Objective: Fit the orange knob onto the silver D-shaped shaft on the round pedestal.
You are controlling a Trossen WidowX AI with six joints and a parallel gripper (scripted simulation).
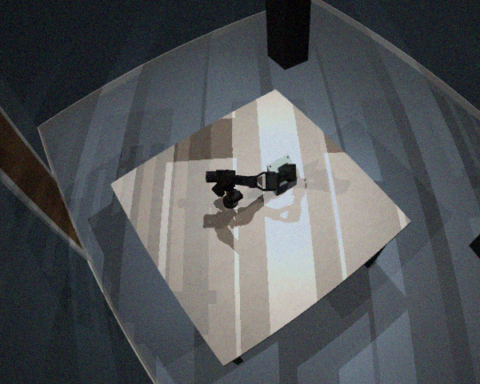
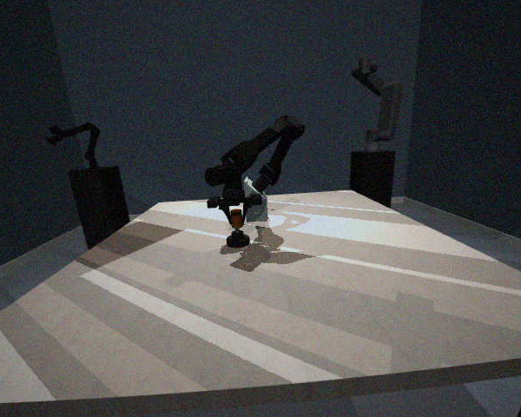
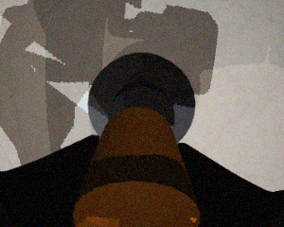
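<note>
My gripper tip is 4 cm above the round pedestal. From my gripper tip the other things lie so: orange knob 3 cm above.
</note>
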